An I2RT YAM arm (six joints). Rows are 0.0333 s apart.
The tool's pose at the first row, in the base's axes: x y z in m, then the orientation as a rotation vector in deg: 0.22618 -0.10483 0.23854 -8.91 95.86 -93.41
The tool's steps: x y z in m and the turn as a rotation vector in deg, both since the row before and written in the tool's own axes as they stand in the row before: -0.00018 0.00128 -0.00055 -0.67 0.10 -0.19; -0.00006 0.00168 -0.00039 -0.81 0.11 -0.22; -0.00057 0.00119 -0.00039 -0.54 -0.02 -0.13; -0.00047 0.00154 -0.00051 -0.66 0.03 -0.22; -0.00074 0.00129 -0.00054 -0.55 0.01 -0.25; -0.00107 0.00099 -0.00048 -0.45 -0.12 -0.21; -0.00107 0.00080 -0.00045 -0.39 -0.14 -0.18; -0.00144 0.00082 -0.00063 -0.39 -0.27 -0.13; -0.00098 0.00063 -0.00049 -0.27 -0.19 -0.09; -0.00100 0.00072 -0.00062 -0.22 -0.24 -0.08
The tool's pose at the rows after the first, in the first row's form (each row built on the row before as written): 0.22652 -0.10407 0.23741 -9.33 96.53 -93.04; 0.22702 -0.10343 0.23589 -9.84 97.33 -92.57; 0.22766 -0.10257 0.23503 -10.24 97.79 -92.21; 0.22828 -0.10160 0.23380 -10.74 98.40 -91.83; 0.22896 -0.10049 0.23290 -11.22 98.90 -91.56; 0.22978 -0.09929 0.23242 -11.72 99.21 -91.29; 0.23054 -0.09815 0.23211 -12.18 99.45 -91.04; 0.23145 -0.09664 0.23192 -12.69 99.59 -90.71; 0.23205 -0.09554 0.23172 -13.05 99.68 -90.48; 0.23261 -0.09431 0.23144 -13.41 99.69 -90.26
